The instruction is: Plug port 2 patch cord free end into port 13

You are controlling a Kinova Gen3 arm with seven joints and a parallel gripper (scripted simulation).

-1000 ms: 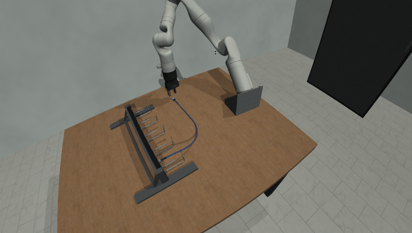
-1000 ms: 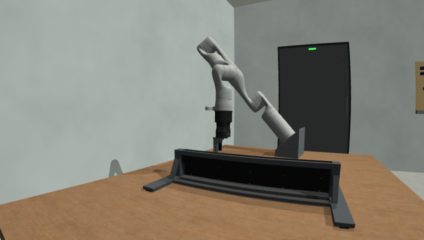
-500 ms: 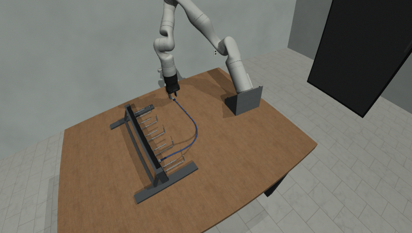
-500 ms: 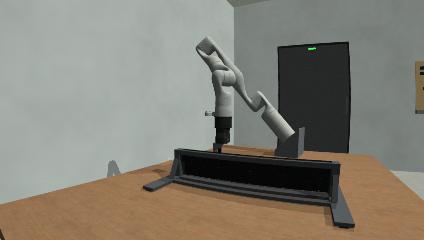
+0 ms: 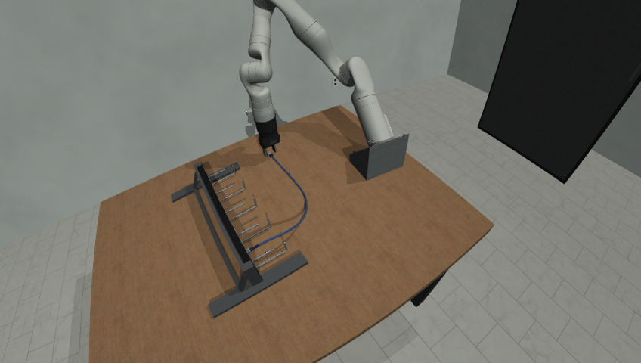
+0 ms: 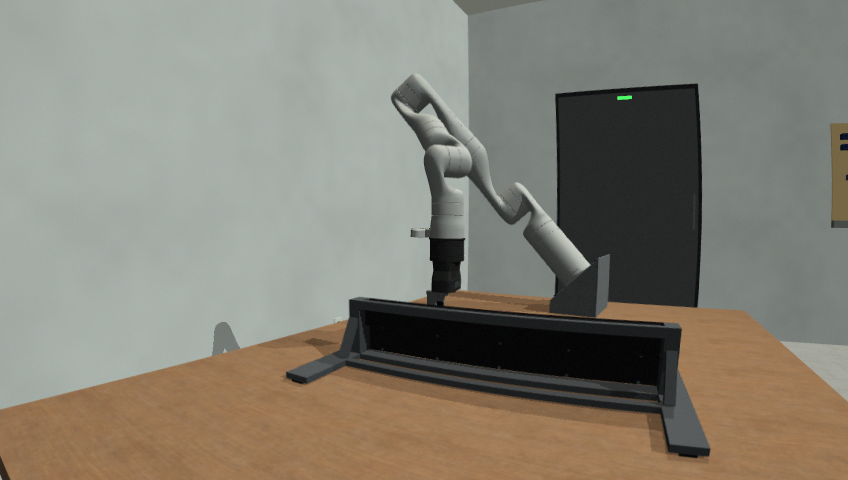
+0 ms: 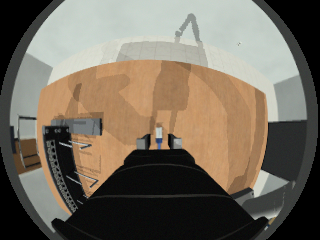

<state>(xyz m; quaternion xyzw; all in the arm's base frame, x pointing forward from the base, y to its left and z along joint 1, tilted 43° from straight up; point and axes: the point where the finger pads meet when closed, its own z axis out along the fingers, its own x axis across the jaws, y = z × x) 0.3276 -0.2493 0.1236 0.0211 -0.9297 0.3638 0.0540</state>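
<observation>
Now: hand 10 mm to the left of the pale plug and 20 mm above it.
</observation>
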